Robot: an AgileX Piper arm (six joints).
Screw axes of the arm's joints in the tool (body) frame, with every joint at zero. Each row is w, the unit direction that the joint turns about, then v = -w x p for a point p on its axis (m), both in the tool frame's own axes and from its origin. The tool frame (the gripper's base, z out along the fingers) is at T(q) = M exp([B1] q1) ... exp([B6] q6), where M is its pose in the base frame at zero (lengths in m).
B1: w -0.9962 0 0.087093 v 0.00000 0.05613 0.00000
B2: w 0 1 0 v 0.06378 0.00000 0.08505
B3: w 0 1 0 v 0.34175 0.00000 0.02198
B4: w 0 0 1 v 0.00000 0.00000 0.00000
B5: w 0 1 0 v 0.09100 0.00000 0.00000
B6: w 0 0 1 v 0.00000 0.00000 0.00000
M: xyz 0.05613 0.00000 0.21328 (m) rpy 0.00 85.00 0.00 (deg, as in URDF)
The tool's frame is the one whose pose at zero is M.
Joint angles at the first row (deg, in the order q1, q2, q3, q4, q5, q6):
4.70 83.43 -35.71 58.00 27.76 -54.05
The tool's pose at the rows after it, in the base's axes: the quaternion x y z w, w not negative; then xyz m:
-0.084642, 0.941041, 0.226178, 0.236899, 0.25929, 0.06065, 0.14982
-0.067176, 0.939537, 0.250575, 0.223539, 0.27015, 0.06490, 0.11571
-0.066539, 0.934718, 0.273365, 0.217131, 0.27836, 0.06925, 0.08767
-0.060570, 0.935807, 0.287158, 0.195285, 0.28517, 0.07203, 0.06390
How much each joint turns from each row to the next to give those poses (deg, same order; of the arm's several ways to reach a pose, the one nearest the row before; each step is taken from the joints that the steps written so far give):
0.00 8.78 -0.05 13.76 -0.78 -14.42
0.00 8.83 -0.11 16.33 0.91 -15.55
0.00 7.56 -0.91 11.03 3.06 -12.07
0.00 6.26 -2.02 2.46 1.95 -2.61

